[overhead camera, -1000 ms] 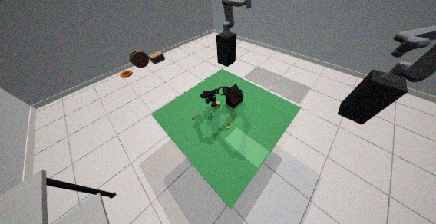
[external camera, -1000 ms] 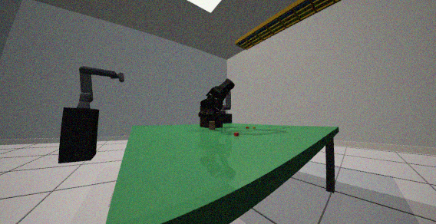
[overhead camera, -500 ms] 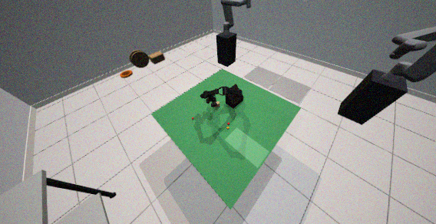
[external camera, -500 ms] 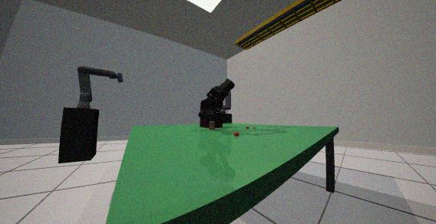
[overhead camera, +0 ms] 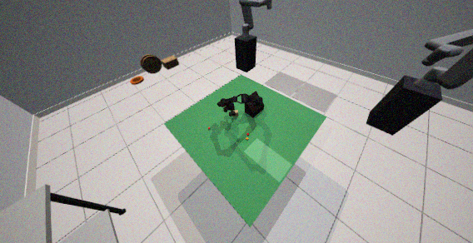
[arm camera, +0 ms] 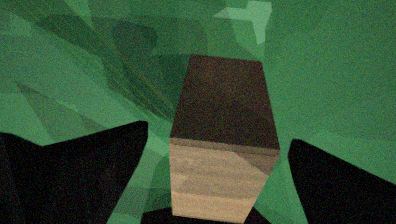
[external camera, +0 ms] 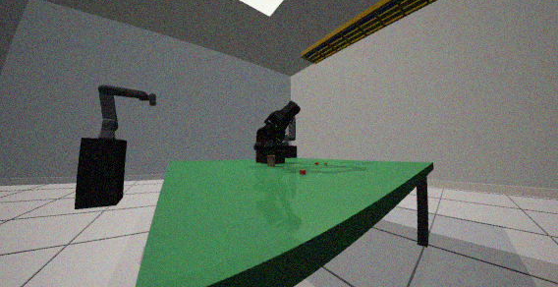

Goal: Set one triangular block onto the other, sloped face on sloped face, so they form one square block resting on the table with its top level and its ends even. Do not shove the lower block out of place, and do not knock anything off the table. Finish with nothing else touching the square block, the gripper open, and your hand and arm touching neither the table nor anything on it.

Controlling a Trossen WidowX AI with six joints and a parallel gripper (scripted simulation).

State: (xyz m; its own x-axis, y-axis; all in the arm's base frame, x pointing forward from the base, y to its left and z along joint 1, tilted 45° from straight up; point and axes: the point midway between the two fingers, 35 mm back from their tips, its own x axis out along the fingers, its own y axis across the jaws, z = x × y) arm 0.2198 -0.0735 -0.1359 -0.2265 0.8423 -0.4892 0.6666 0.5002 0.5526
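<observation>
Right now my gripper tip is 1 cm to the left of the tan triangular block, 1 cm below it and 1 cm short of it. Also, from my gripper tip: red cube (32 cm ahead, 8 cm to the right, 3 cm below).
</observation>
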